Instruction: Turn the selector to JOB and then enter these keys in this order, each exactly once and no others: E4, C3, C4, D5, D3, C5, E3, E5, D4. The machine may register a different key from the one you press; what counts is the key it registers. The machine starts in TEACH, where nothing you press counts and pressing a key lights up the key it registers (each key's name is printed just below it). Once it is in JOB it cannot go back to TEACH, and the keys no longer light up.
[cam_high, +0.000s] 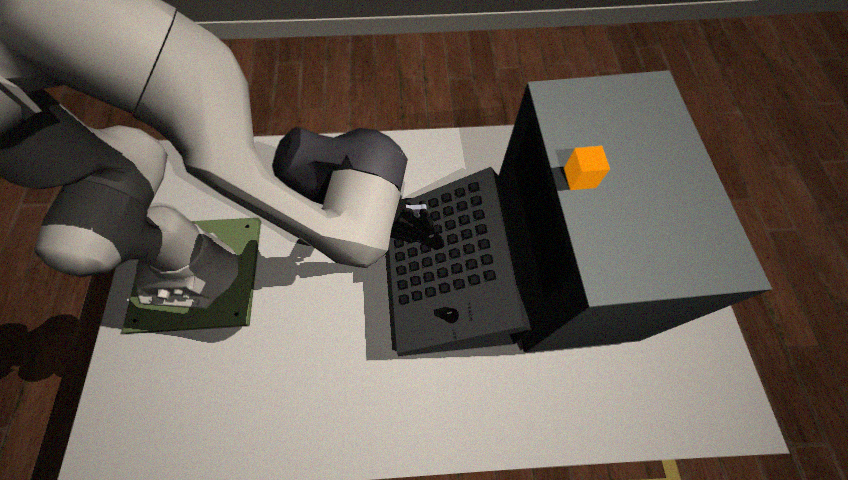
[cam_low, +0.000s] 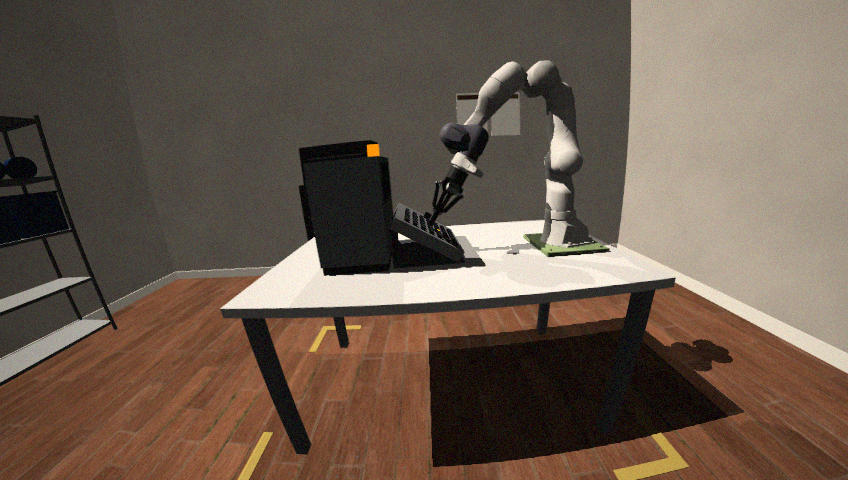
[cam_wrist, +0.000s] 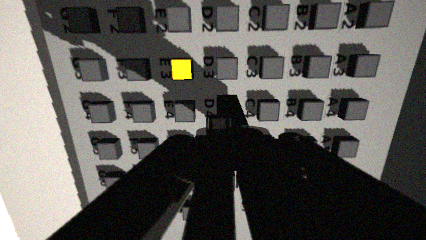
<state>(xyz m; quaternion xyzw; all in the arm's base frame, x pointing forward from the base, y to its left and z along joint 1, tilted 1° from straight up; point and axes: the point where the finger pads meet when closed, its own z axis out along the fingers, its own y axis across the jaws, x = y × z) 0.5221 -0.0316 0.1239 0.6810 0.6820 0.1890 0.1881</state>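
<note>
The key C5 lies 5 cm ahead of my hand, 3 cm to the right of it and 1 cm below it. The rest, counted from my hand: a5 key 11 cm ahead, 3 cm to the right, 2 cm above; then c6 key 5 cm ahead, 7 cm to the right, 1 cm below; then sloped keypad 4 cm ahead, 5 cm to the right, 7 cm below.
</note>
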